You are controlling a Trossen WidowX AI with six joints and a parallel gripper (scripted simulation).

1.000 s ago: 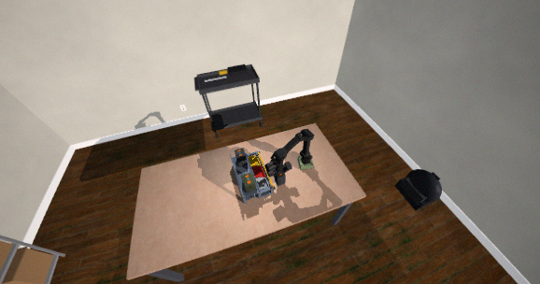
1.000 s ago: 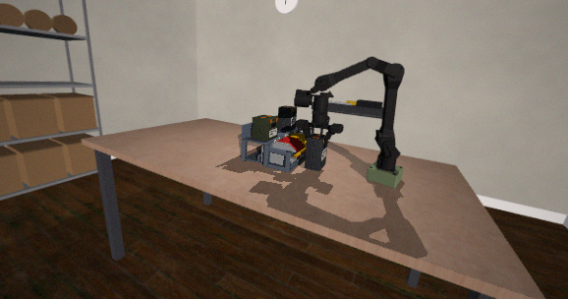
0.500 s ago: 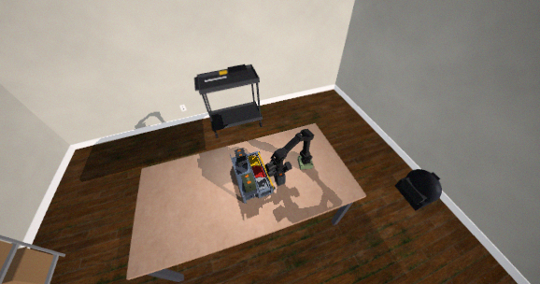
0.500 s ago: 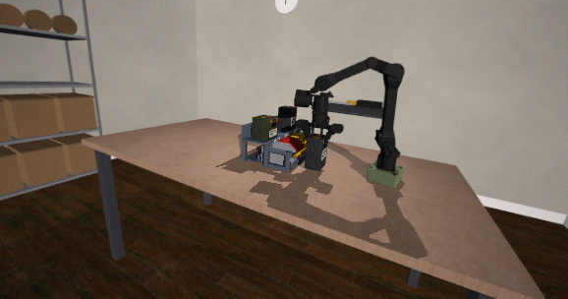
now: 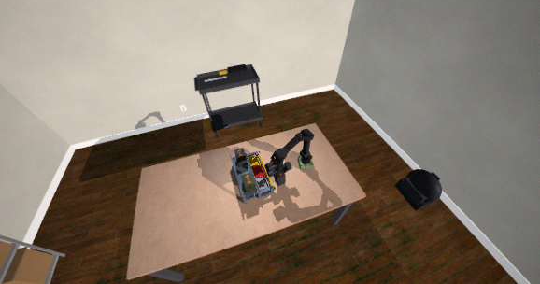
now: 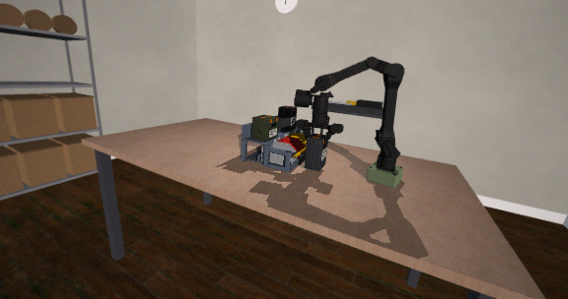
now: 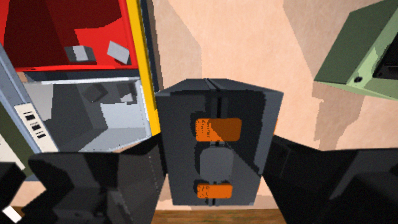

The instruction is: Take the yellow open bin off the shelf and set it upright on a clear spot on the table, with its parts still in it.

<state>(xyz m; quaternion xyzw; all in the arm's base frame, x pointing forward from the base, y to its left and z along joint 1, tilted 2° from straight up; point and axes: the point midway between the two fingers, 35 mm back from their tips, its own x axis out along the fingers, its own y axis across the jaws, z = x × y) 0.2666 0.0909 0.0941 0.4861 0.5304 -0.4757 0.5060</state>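
Now: hand 6 cm above the black box. Also, from my hand: yellow bar (11 cm to the right, 8 cm below, 8 cm ahead); then red bin (17 cm ahead, 10 cm to the right, 10 cm below); then grey bin (16 cm ahead, 10 cm below, 1 cm to the left).
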